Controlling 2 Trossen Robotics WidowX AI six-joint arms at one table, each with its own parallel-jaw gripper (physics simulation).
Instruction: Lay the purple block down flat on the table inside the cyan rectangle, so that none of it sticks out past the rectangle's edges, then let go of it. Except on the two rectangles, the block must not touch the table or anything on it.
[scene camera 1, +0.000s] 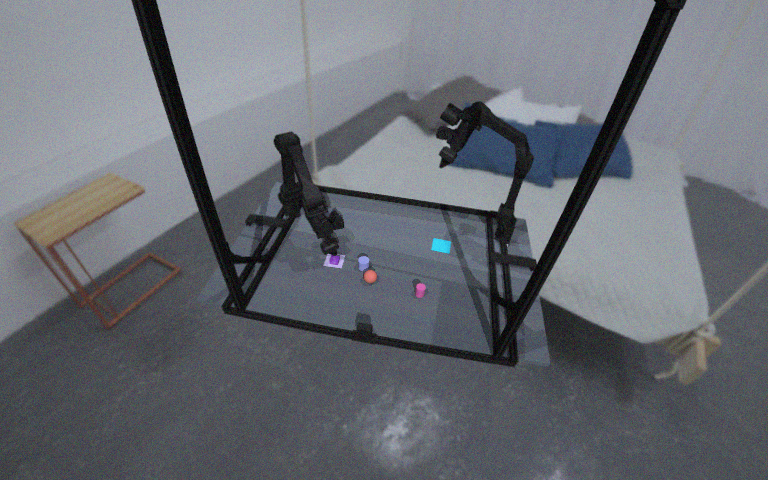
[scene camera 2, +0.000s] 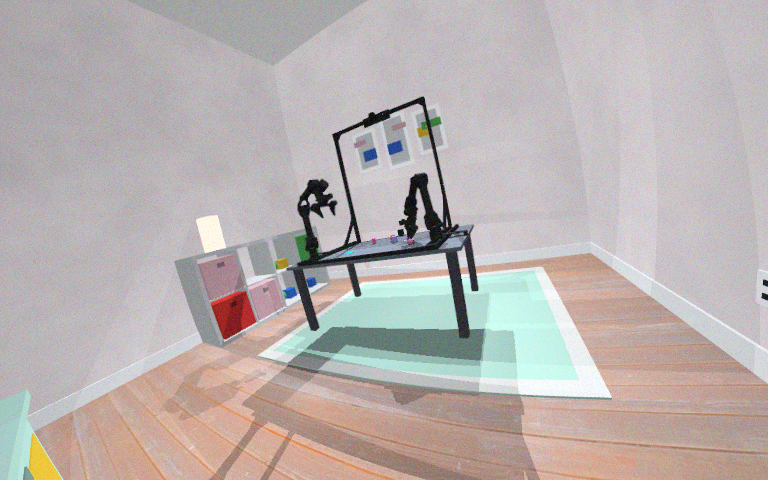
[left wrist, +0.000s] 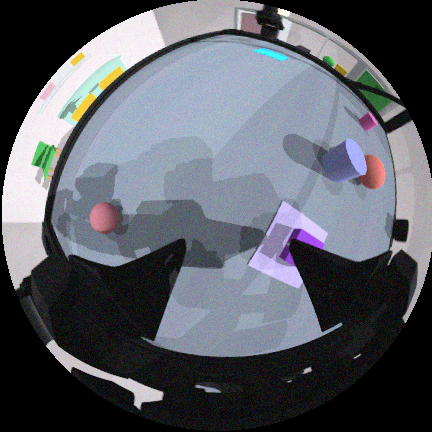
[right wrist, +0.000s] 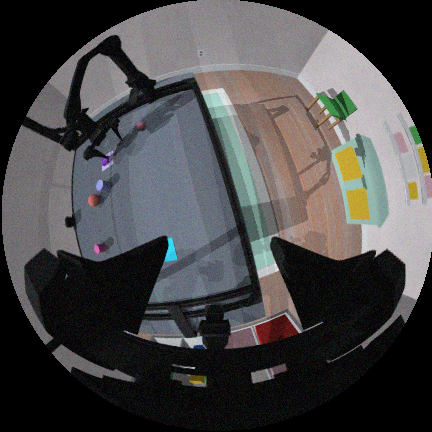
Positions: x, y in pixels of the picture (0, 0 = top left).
My left gripper (left wrist: 239, 244) is 10 cm from the lens. A lavender cylinder (left wrist: 344, 161): 16 cm from the lens.
